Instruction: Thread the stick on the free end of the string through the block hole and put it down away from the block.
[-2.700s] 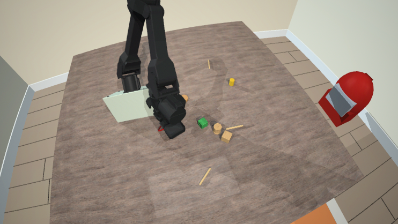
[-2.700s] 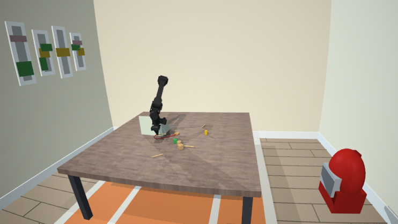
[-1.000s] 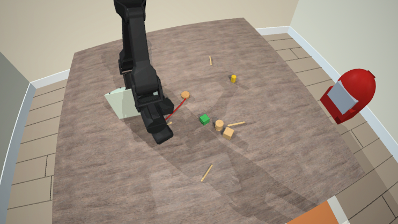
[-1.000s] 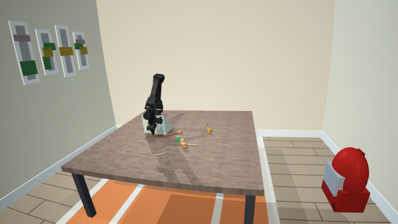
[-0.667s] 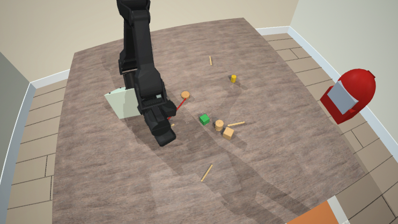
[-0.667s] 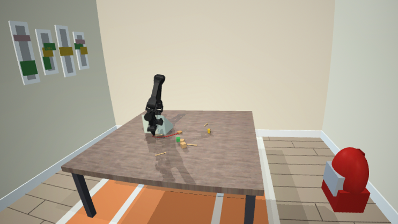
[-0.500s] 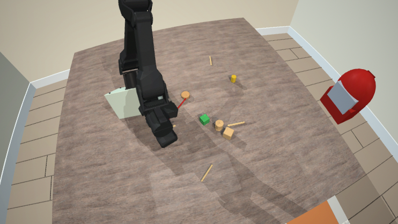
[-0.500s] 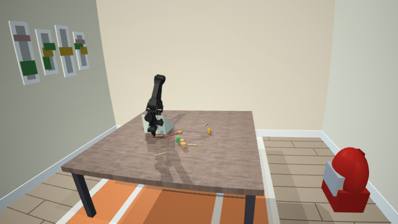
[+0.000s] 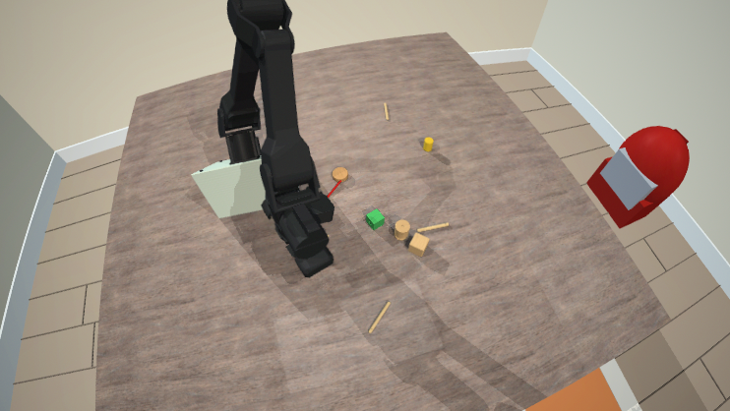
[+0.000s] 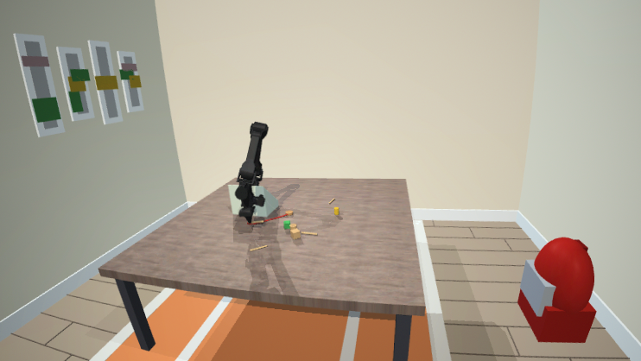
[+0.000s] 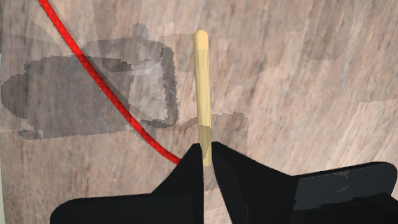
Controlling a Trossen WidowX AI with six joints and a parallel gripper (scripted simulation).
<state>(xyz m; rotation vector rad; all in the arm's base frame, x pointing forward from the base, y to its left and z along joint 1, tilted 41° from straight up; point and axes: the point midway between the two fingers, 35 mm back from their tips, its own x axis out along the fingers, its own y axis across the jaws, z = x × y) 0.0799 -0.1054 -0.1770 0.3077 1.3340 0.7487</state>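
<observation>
Right now the green block is 18 cm ahead of my gripper tip, 4 cm to the left of it and 2 cm below it. The rest, counted from my gripper tip: wooden cylinder: 22 cm ahead, 2 cm below; round wooden button: 20 cm to the left, 13 cm ahead, 3 cm below; thin wooden stick: 1 cm ahead.
</observation>
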